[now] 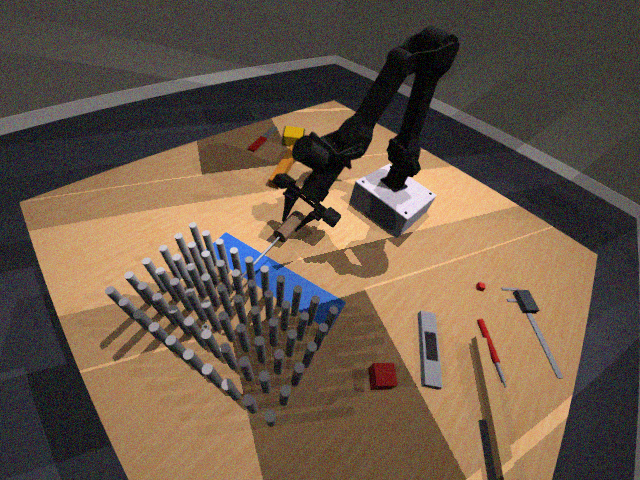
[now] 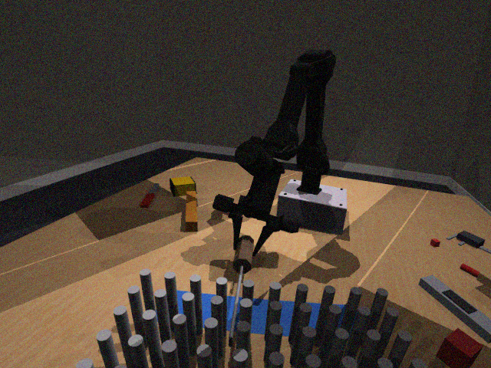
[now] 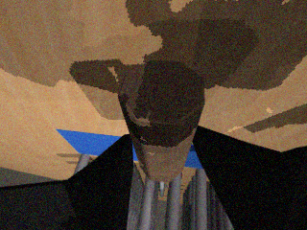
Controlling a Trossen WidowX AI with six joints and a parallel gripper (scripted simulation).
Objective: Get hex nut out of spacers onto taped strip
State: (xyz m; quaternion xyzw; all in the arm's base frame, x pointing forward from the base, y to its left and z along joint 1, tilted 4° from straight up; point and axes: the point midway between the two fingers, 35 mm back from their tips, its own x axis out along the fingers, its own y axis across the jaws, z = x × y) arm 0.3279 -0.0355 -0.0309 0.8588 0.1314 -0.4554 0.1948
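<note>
The blue taped strip lies 10 cm ahead of my gripper tip, 9 cm to the left of it and 4 cm below it. From my gripper tip the other things lie so: orange handle: 15 cm behind, 26 cm to the right, 2 cm below; then red block: 4 cm ahead, 40 cm to the left, 2 cm below; then hook tool: 10 cm ahead, 4 cm to the left, 1 cm below.
</note>
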